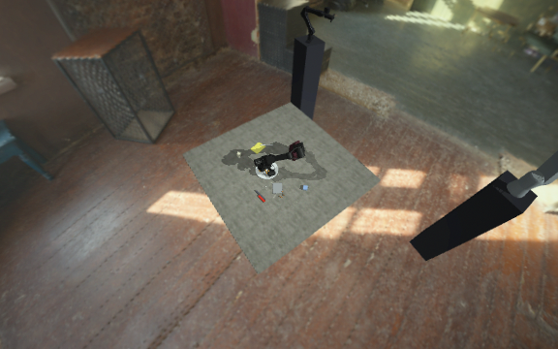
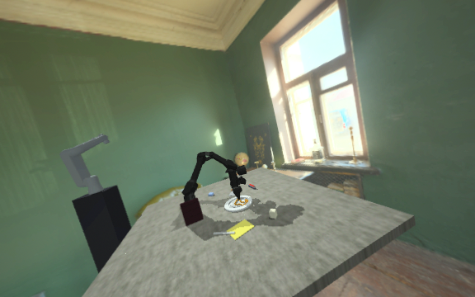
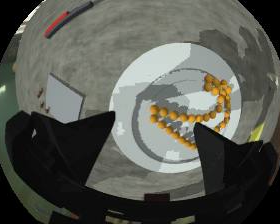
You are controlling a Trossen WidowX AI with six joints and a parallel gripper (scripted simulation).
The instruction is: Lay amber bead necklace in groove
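The board lies 10 mm behind my gripper tip, 40 mm to the right of it and 20 mm below it. Round my gripper tip: red tool: 160 mm ahead, 170 mm to the left, 20 mm below; then grey square: 160 mm to the left, 30 mm below; then yellow card: 60 mm behind, 310 mm to the right, 30 mm below.
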